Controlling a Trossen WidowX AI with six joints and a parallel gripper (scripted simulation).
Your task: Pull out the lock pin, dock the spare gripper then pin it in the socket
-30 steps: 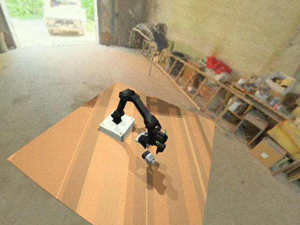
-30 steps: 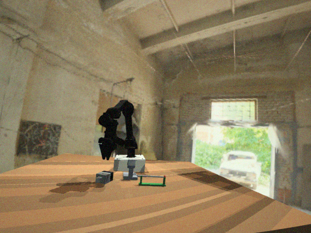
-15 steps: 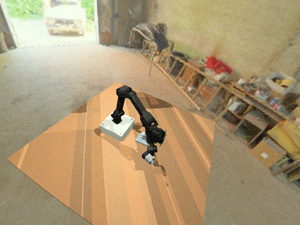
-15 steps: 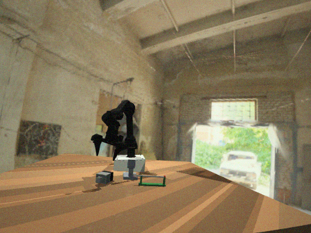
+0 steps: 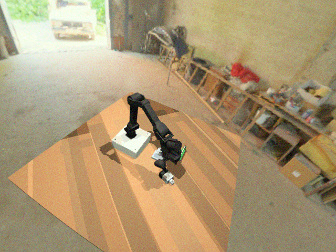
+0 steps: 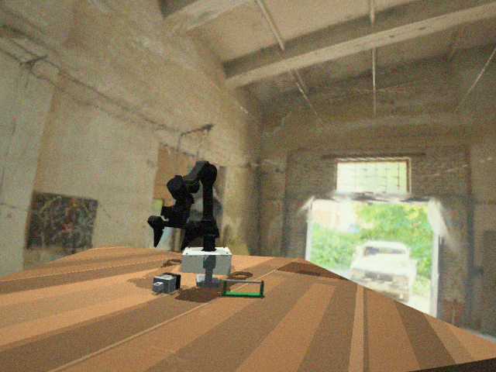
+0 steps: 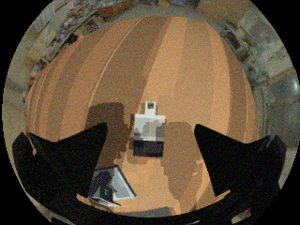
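The spare gripper is 110 mm below my gripper tip. Round my gripper tip: green cradle (40 mm behind, 250 mm to the left, 110 mm below); then socket (140 mm behind, 120 mm to the left, 80 mm below).
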